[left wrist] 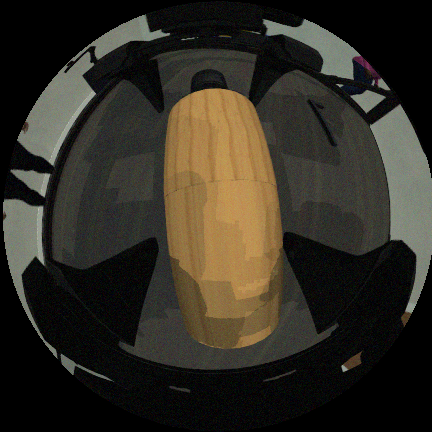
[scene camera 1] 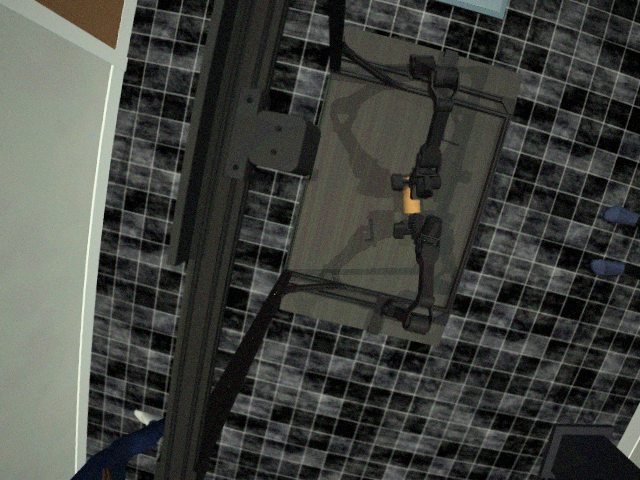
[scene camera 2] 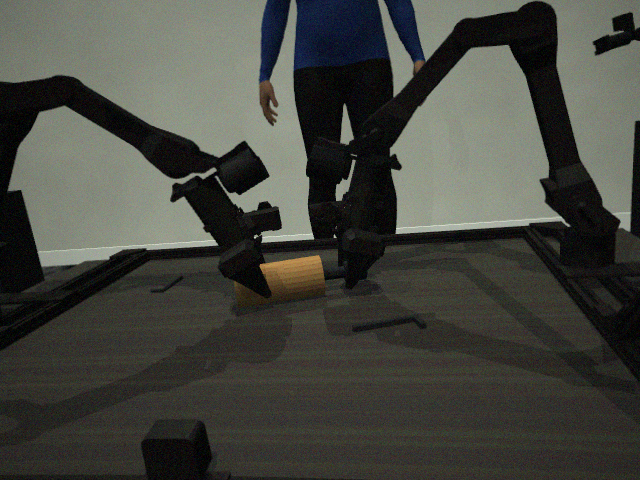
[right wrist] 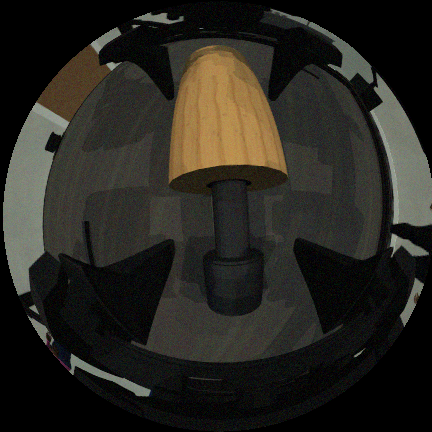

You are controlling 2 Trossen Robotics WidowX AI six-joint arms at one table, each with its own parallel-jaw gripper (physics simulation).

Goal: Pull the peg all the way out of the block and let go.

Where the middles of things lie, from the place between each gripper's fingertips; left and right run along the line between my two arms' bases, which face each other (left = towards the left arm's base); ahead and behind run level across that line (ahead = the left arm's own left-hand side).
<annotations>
The dark peg [right wrist: 233,272] is 1 cm behind my right hand, 2 cm to the left of it and 2 cm above it. From my right hand the other things lie so: wooden block [scene camera 2: 298,278] 2 cm behind, 11 cm to the left, 2 cm above.
I see my left gripper 2 cm to the left of the wooden block and 1 cm below it. From my left hand the other things lie so: dark peg: 2 cm ahead, 10 cm to the right, 1 cm above.
</annotations>
